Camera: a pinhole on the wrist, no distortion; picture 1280 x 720 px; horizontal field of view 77.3 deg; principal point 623.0 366.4 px. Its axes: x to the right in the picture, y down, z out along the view. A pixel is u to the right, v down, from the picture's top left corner.
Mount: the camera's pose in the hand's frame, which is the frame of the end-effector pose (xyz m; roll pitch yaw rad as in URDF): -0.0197 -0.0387 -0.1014 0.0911 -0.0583 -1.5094
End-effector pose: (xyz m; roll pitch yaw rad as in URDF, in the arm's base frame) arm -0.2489 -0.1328 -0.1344 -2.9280 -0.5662 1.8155
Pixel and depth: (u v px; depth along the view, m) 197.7 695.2 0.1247
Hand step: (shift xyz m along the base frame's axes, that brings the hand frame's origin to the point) 0.0234 0.0362 -0.0177
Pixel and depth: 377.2 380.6 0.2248
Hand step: 0.0078 0.0351 -0.1273
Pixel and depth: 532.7 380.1 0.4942
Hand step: -0.0765 0.1420 -0.3602
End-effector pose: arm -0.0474 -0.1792 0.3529 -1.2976 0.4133 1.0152
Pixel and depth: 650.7 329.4 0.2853
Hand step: -0.1518 0.0694 0.0990
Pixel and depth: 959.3 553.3 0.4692
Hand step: -0.1785 0.3141 0.2519
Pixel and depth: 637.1 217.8 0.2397
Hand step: -0.1285 0.0189 0.0969
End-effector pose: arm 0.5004 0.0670 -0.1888 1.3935 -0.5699 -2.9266
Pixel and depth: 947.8 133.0 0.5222
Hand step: -0.0076 0.4597 -0.2429
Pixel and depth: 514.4 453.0 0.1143
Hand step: 0.0051 0.0166 -0.0221
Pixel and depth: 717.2 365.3 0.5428
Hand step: -0.0372 0.4505 -0.0323
